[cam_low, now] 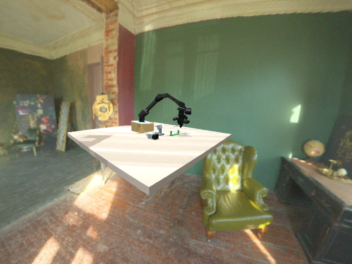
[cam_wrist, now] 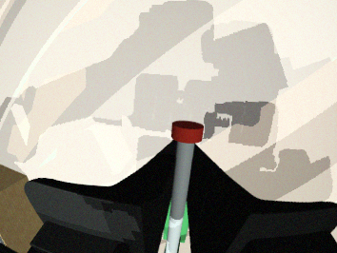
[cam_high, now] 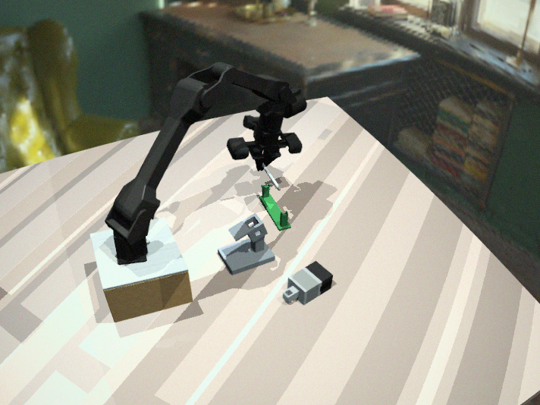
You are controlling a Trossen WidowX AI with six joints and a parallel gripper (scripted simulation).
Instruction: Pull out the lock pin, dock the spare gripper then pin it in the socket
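Right now my gripper tip is 100 mm to the left of the green rack, 40 mm above it and 10 mm short of it. Round my gripper tip: spare gripper 380 mm to the right, 40 mm below; grey mount 240 mm to the right, 90 mm behind, 10 mm below.
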